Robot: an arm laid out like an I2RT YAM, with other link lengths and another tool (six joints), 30 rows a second.
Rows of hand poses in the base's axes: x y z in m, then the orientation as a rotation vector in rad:
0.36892, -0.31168, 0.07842, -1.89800, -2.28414, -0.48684
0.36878, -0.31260, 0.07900, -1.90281, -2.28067, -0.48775
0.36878, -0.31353, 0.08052, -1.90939, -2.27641, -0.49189
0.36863, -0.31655, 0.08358, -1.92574, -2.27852, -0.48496
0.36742, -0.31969, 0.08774, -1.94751, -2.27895, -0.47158
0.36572, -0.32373, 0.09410, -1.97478, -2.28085, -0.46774
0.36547, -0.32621, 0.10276, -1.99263, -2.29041, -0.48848
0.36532, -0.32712, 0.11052, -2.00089, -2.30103, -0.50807
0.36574, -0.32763, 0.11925, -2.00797, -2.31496, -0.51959
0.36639, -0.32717, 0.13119, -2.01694, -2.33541, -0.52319
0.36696, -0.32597, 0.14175, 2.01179, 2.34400, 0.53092
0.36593, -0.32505, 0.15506, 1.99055, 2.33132, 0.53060
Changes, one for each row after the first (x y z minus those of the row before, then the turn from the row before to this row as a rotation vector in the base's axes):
-0.00014, -0.00092, 0.00058, 0.00028, -0.00011, -0.00399
0.00000, -0.00093, 0.00152, 0.00127, -0.00201, -0.00551
-0.00015, -0.00302, 0.00306, -0.01097, -0.00329, -0.00867
-0.00121, -0.00314, 0.00416, -0.01495, -0.00091, -0.01195
-0.00170, -0.00404, 0.00636, -0.01443, -0.00902, -0.01521
-0.00025, -0.00248, 0.00866, -0.00518, -0.02312, -0.00850
-0.00015, -0.00091, 0.00776, -0.00225, -0.01956, -0.00250
0.00042, -0.00051, 0.00873, -0.00681, -0.01662, -0.00050
0.00065, 0.00046, 0.01194, -0.01439, -0.01669, 0.00056
0.00057, 0.00120, 0.01056, -0.00951, -0.01800, 0.00277
-0.00103, 0.00092, 0.01331, -0.01365, -0.01949, 0.00106

